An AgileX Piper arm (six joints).
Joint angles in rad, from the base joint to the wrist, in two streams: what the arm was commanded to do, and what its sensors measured. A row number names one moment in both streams.
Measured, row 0:
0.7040 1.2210 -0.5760 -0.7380 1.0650 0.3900
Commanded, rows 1 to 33:
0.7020 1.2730 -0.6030 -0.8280 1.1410 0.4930
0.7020 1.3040 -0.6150 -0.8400 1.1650 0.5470
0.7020 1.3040 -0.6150 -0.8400 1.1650 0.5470
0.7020 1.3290 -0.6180 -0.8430 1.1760 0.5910
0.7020 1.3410 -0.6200 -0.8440 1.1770 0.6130
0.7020 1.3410 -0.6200 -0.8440 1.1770 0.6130
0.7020 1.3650 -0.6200 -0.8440 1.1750 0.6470
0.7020 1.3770 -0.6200 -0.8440 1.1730 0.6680
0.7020 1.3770 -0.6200 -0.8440 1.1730 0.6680
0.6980 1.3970 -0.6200 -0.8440 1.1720 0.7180
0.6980 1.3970 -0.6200 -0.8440 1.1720 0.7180
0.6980 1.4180 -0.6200 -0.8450 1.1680 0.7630
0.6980 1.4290 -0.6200 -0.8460 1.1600 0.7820
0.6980 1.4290 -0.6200 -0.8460 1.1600 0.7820
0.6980 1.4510 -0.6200 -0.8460 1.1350 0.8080
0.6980 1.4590 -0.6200 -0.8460 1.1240 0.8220
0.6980 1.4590 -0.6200 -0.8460 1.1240 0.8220
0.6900 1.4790 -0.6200 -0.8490 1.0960 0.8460
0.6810 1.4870 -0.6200 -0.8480 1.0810 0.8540
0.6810 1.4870 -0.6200 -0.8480 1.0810 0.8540
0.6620 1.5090 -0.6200 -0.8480 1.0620 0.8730
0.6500 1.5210 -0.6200 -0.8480 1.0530 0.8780
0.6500 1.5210 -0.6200 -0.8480 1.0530 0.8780
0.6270 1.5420 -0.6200 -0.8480 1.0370 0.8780
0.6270 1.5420 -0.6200 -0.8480 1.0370 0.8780
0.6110 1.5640 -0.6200 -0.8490 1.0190 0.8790
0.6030 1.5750 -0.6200 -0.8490 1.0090 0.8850
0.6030 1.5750 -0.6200 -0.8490 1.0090 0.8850
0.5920 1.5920 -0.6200 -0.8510 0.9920 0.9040
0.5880 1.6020 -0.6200 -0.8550 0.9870 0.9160
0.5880 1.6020 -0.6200 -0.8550 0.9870 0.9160
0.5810 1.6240 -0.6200 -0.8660 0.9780 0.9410
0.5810 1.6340 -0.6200 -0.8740 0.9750 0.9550
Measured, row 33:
0.5910 1.6110 -0.6160 -0.8030 0.9400 0.9160
